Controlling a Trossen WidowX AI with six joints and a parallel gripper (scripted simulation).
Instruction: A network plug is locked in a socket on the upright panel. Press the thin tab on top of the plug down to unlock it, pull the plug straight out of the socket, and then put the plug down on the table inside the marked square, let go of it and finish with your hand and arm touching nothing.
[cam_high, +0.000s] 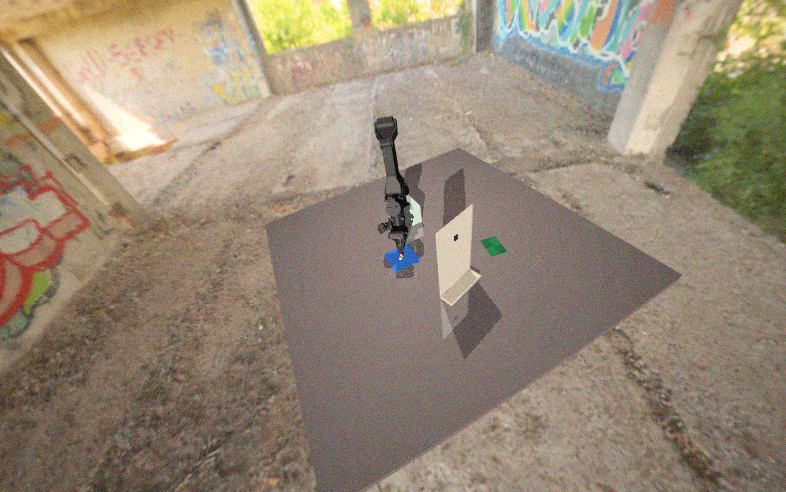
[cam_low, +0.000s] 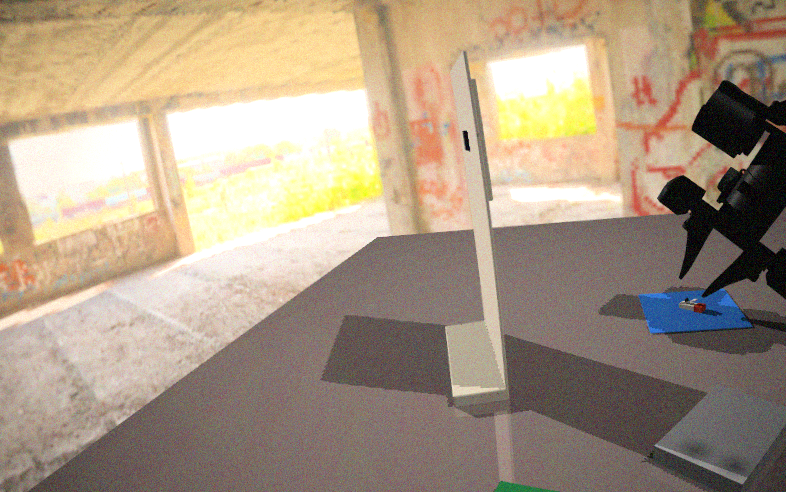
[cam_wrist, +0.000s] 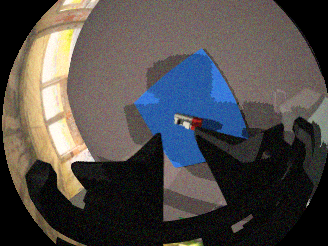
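Now: gripper tip 20 mm above the network plug. Round my gripper tip: upright cream panel (260 mm ahead, 60 mm to the left, 110 mm above); then flat pale grey block (70 mm ahead, 250 mm to the left, 20 mm below); then blue marked square (30 mm below).
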